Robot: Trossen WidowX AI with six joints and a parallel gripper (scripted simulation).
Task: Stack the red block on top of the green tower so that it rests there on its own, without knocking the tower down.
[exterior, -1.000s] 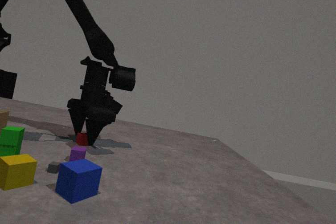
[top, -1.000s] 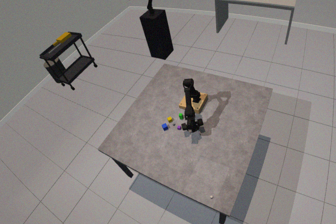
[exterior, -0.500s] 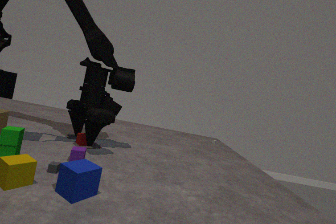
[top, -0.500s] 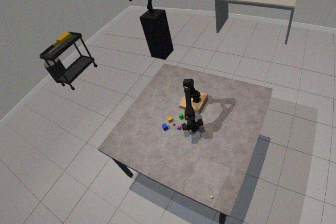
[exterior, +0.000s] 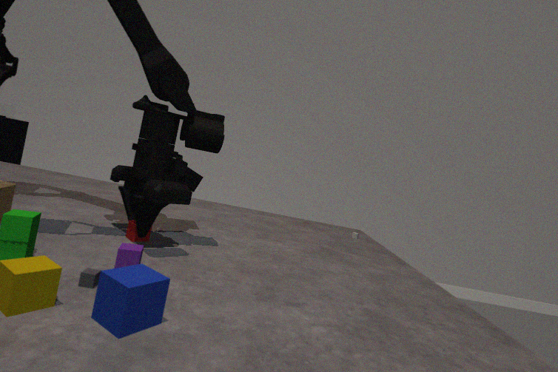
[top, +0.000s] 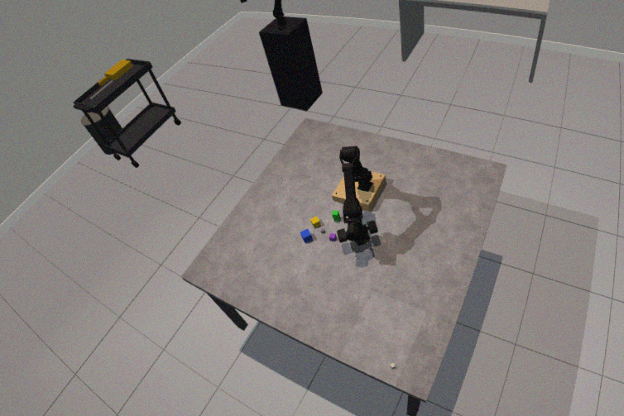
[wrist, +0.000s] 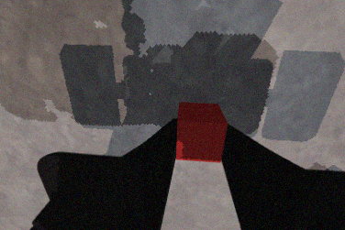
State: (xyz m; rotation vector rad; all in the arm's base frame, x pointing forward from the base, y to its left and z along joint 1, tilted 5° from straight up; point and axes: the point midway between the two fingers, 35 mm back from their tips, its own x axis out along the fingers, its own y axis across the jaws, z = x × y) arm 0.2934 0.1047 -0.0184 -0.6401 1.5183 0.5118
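The small dark piece is 19 cm to the right of my gripper tip and 2 cm ahead of it. Also, from my gripper tip: small purple block: 13 cm to the right, 4 cm ahead, 1 cm above; red block: 1 cm above; yellow block: 25 cm to the right, 1 cm behind, 1 cm above.
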